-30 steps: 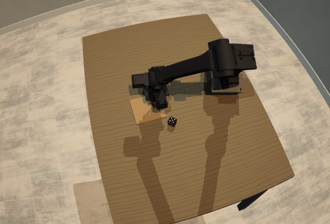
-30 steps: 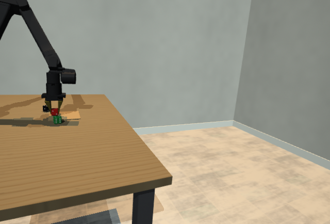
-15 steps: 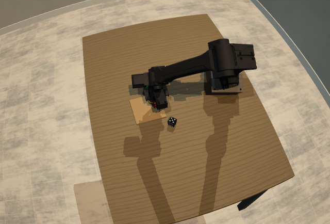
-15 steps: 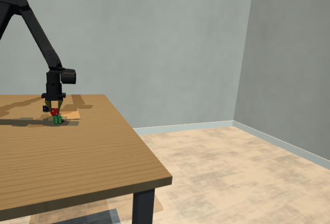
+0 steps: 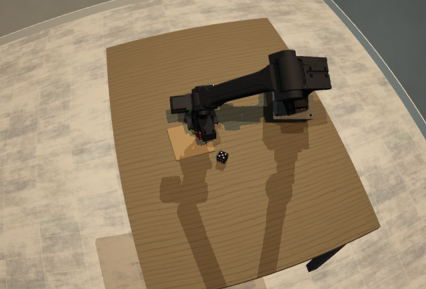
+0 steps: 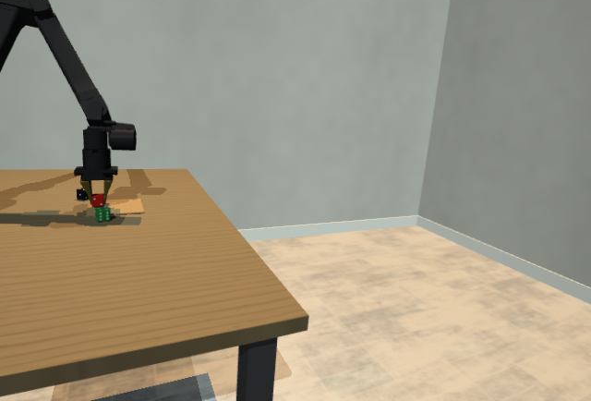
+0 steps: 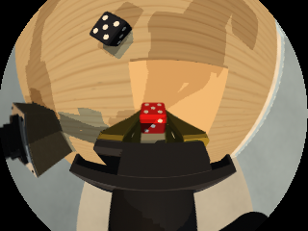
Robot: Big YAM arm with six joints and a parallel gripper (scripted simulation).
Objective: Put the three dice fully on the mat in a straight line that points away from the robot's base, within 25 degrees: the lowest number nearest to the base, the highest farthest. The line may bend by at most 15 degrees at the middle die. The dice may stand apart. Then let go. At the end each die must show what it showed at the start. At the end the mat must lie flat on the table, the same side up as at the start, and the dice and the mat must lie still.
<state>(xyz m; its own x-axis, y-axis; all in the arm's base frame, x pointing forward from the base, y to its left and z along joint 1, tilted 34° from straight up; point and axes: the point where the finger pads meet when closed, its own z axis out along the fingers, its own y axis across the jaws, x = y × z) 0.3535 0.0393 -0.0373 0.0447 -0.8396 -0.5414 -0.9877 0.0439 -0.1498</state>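
Right now the red die is right at my hand. Also, from my hand: black die 11 cm to the left, 5 cm behind, 1 cm below; tan mat 4 cm ahead, 2 cm below; green die 11 cm to the right, 2 cm ahead, 1 cm below.
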